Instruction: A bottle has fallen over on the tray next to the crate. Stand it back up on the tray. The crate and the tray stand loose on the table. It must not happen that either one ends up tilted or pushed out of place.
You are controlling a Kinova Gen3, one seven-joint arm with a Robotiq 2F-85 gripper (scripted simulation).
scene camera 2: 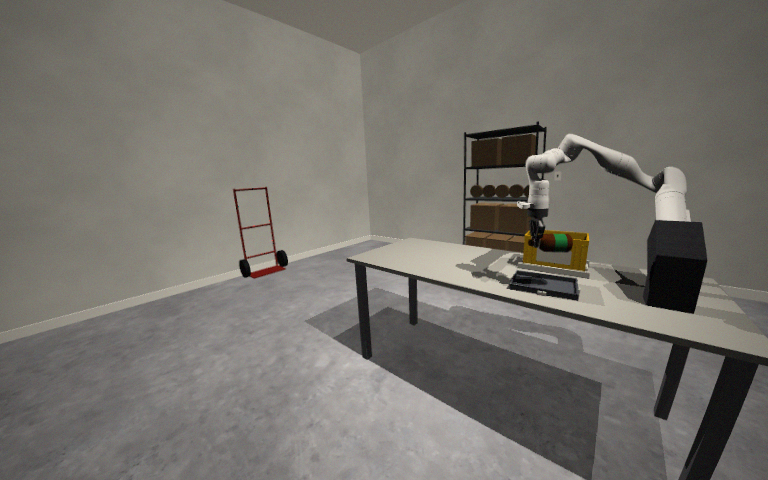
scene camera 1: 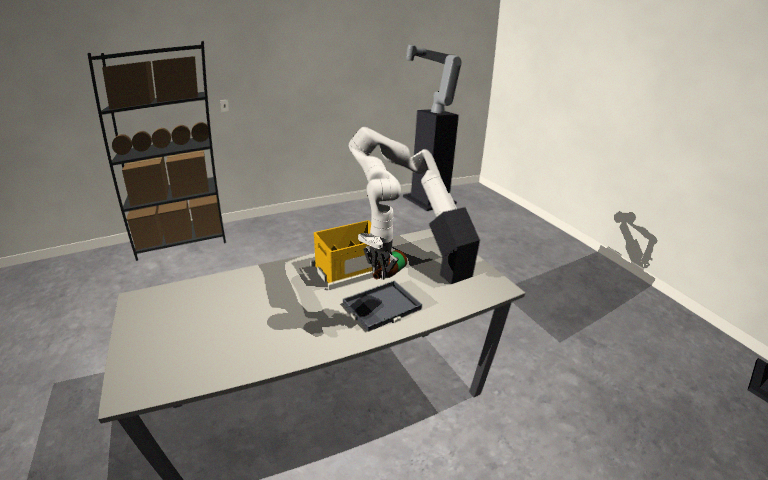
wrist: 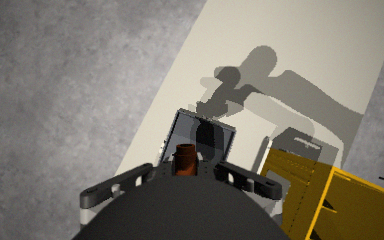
Note:
I see my gripper [wrist: 186,159], a tray [scene camera 1: 388,301] and a yellow crate [scene camera 1: 345,258].
The tray shows as well in scene camera 2 [scene camera 2: 530,282] and in the wrist view [wrist: 214,141]. The yellow crate also shows in scene camera 2 [scene camera 2: 575,259].

